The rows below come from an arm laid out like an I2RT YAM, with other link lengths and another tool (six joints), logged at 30 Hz.
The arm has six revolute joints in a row. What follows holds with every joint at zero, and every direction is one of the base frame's. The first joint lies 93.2 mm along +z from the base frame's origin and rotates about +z. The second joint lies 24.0 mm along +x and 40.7 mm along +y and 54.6 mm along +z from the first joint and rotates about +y. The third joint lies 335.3 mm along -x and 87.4 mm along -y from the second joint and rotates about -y. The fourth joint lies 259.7 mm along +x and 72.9 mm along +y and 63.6 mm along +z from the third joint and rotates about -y. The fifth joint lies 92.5 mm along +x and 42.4 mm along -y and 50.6 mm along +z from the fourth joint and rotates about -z. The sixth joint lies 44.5 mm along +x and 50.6 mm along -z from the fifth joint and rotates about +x. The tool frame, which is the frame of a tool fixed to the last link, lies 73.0 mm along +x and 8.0 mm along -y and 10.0 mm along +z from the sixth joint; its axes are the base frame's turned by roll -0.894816, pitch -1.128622 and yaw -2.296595 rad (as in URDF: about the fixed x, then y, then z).
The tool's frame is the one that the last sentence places.
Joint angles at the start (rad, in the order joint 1, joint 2, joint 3, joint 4, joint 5, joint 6):
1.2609, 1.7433, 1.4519, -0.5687, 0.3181, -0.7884
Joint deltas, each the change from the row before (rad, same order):
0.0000, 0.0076, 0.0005, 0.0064, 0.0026, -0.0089
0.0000, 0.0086, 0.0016, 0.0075, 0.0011, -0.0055
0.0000, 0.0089, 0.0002, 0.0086, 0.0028, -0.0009
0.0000, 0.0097, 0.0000, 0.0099, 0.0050, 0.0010
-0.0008, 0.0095, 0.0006, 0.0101, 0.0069, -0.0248
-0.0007, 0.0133, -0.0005, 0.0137, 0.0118, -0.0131
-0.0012, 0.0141, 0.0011, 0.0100, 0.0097, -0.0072
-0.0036, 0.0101, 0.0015, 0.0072, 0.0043, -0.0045
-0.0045, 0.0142, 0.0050, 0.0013, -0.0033, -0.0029
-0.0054, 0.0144, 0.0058, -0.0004, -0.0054, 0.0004
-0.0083, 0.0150, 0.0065, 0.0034, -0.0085, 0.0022
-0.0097, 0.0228, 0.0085, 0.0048, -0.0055, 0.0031
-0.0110, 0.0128, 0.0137, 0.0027, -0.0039, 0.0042
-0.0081, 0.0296, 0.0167, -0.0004, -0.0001, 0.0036
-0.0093, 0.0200, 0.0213, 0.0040, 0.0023, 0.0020
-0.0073, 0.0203, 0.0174, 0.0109, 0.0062, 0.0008
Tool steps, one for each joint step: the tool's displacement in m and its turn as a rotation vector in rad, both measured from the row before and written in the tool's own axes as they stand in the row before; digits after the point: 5 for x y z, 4 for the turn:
-0.00043, -0.00071, 0.00320, 0.0006, -0.0017, -0.0093
0.00000, -0.00070, 0.00355, 0.0004, -0.0001, -0.0055
-0.00051, -0.00076, 0.00381, -0.0021, -0.0013, -0.0016
-0.00068, -0.00063, 0.00415, -0.0047, -0.0021, -0.0003
-0.00063, -0.00025, 0.00406, 0.0000, -0.0026, -0.0248
-0.00156, -0.00045, 0.00569, -0.0066, -0.0060, -0.0151
-0.00189, -0.00066, 0.00575, -0.0053, -0.0078, -0.0093
-0.00181, 0.00052, 0.00426, -0.0038, -0.0052, -0.0037
-0.00239, -0.00063, 0.00550, 0.0051, -0.0073, -0.0011
-0.00266, -0.00044, 0.00554, 0.0060, -0.0076, 0.0030
-0.00270, 0.00093, 0.00609, 0.0041, -0.0045, 0.0080
-0.00430, 0.00061, 0.00908, 0.0029, -0.0103, 0.0082
-0.00099, 0.00495, 0.00472, -0.0066, -0.0010, 0.0121
-0.00402, 0.00034, 0.01079, 0.0011, -0.0152, 0.0058
0.00021, 0.00508, 0.00690, -0.0110, -0.0016, 0.0078
0.00020, 0.00416, 0.00748, -0.0142, -0.0002, 0.0050

